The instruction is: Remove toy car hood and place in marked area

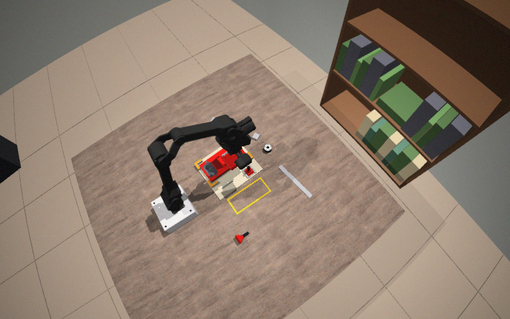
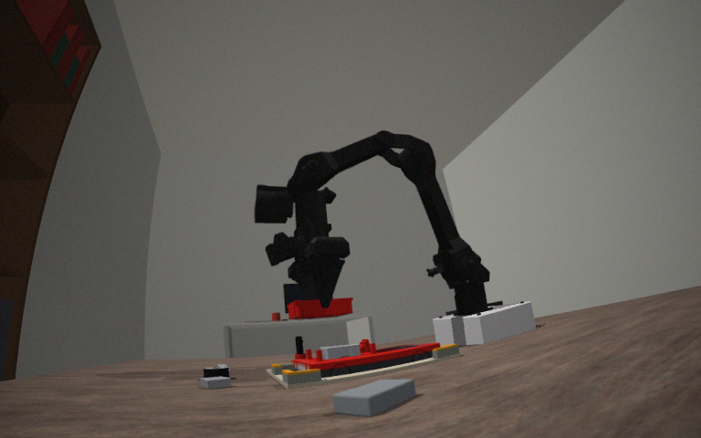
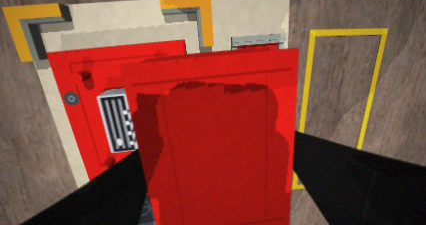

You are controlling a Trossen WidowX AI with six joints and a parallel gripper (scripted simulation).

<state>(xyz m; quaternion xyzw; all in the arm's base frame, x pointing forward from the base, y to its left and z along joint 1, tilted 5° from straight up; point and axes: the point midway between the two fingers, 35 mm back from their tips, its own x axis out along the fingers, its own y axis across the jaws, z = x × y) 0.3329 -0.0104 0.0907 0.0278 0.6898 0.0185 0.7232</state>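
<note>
Now: the grey socket 2 cm ahead of my gripper tip, 5 cm to the right of it and 7 cm below it. The rest, counted from my gripper tip: grey bar 16 cm ahead, 23 cm to the right, 10 cm below.
</note>
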